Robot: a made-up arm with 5 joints.
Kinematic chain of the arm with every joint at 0, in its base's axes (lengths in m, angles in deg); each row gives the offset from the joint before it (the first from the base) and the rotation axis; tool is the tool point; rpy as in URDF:
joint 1: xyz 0.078 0 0.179 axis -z
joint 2: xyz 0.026 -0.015 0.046 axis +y
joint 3: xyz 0.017 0 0.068 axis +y
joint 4: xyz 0.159 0 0.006 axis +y
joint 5: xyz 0.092 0.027 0 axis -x
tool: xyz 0 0 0 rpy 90 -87.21 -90
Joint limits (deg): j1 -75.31..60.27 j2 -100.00..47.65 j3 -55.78..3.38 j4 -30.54..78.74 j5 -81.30..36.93
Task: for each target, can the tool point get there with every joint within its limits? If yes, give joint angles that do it. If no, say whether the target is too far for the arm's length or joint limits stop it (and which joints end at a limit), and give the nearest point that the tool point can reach.
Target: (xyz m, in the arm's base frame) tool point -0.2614 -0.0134 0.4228
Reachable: no: too far | nearest point -0.1764 -0.0100 0.3768 | short by 0.097 m
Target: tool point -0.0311 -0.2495 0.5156
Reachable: no: too far | nearest point -0.0031 -0.1856 0.4476 | short by 0.097 m
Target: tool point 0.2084 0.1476 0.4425
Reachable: yes | joints -45.04 -19.68 -35.19 45.97 -40.96
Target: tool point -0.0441 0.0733 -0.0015
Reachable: no: joint limits stop it (at a limit: joint 1, joint 2, joint 3, joint 4) | nearest point 0.1003 0.1322 0.0677 | short by 0.171 m
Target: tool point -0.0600 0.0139 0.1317
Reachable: no: joint limits stop it (at a limit: joint 2, joint 3, joint 4) | nearest point -0.2037 0.0284 0.2796 | short by 0.207 m
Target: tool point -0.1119 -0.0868 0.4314
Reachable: yes | joints -27.86 -88.12 -43.21 2.60 6.10
